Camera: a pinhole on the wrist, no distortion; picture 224 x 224 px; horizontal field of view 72.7 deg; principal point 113.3 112.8 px. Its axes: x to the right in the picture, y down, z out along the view. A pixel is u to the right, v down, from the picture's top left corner.
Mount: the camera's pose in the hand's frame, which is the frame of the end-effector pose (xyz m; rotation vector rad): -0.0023 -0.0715 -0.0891 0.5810 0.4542 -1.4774
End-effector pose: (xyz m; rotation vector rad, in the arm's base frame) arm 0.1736 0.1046 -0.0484 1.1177 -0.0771 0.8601
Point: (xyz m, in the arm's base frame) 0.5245 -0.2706 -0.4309
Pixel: 160 82
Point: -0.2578 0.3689 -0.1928
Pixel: behind the camera
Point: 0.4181 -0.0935 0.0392
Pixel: 25 174
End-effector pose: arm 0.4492 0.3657 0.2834 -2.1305 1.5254 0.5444
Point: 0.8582 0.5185 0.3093
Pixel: 207 116
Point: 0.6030 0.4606 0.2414
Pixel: 90 124
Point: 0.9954 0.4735 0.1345
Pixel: 185 175
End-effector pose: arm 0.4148 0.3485 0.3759 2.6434 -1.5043 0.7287
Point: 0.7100 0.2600 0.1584
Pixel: 34 174
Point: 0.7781 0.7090 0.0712
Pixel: 116 53
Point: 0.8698 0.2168 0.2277
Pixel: 81 209
